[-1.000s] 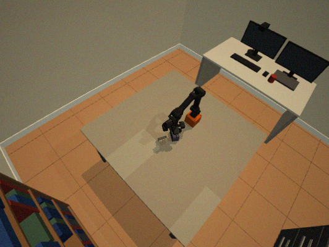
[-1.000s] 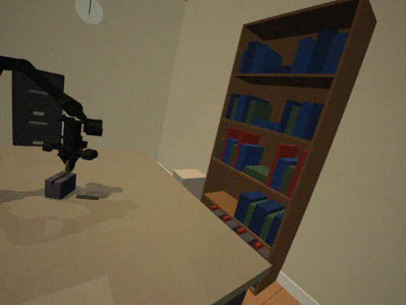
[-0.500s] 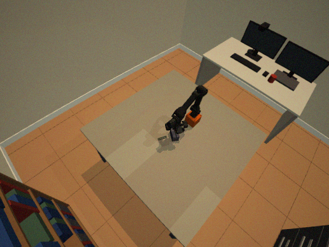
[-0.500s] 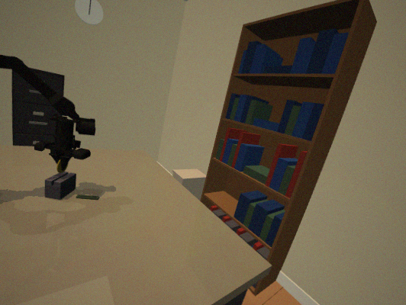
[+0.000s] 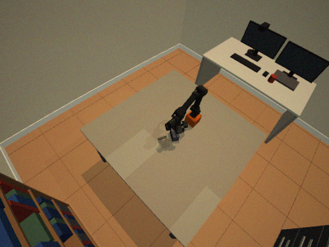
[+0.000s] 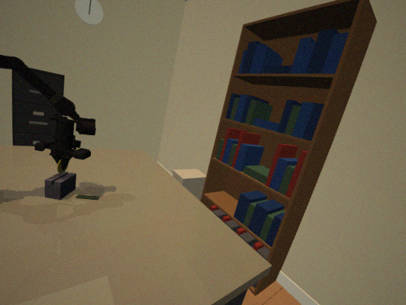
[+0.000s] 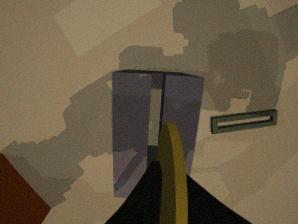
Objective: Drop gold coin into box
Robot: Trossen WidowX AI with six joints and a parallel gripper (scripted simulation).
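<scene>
Now: gripper tip 20 mm below the gold coin.
</scene>
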